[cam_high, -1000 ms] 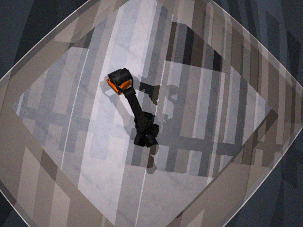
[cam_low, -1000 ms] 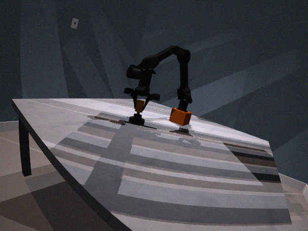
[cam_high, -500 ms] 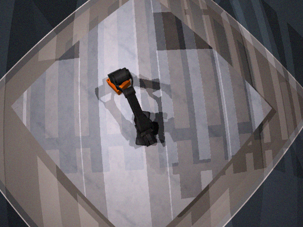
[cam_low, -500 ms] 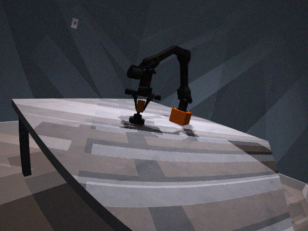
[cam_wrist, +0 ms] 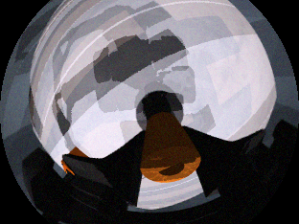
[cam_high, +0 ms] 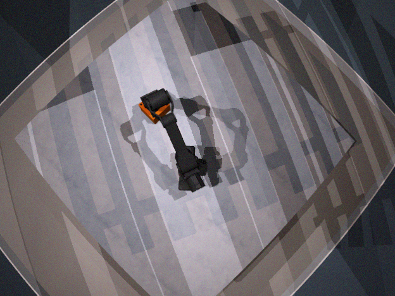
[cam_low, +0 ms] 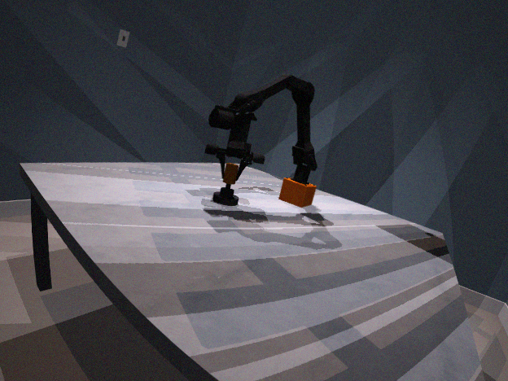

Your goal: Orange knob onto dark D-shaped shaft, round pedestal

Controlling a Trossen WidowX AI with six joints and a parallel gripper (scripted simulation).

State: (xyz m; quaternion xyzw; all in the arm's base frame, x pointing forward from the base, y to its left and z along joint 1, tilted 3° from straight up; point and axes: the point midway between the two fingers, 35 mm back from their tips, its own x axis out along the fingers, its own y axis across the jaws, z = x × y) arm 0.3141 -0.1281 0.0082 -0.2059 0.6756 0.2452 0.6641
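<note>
Now: the dark round pedestal 4 cm below my gripper tip. Also, from my gripper tip: orange knob: 2 cm above.
</note>
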